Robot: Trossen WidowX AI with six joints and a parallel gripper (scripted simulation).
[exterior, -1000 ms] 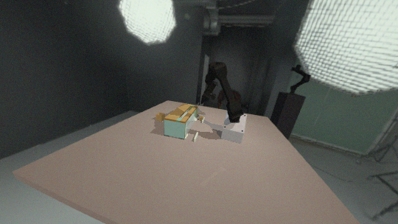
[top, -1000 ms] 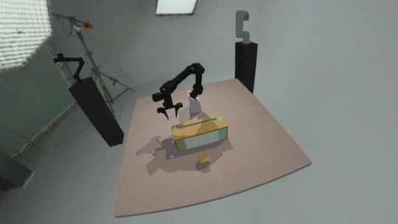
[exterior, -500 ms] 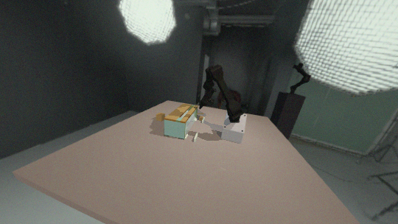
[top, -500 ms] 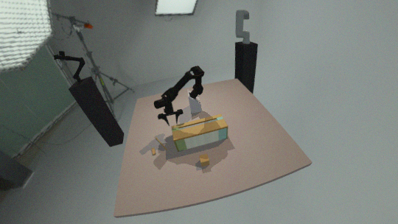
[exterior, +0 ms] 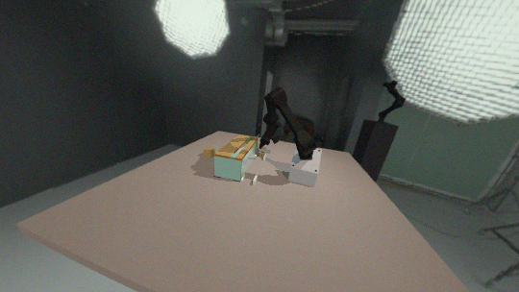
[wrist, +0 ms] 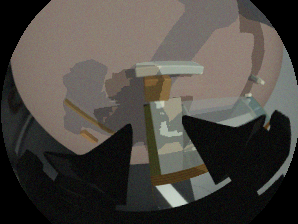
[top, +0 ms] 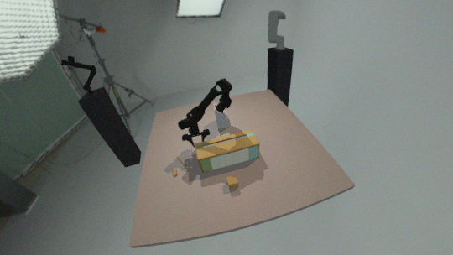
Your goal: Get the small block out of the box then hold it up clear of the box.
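Right now my gripper tip is 5 cm above the brownish block, 2 cm past it and 1 cm to the right of it. Round my gripper tip: thin stick (14 cm to the right, 6 cm below, 5 cm ahead); box (17 cm to the left, 7 cm ahead).
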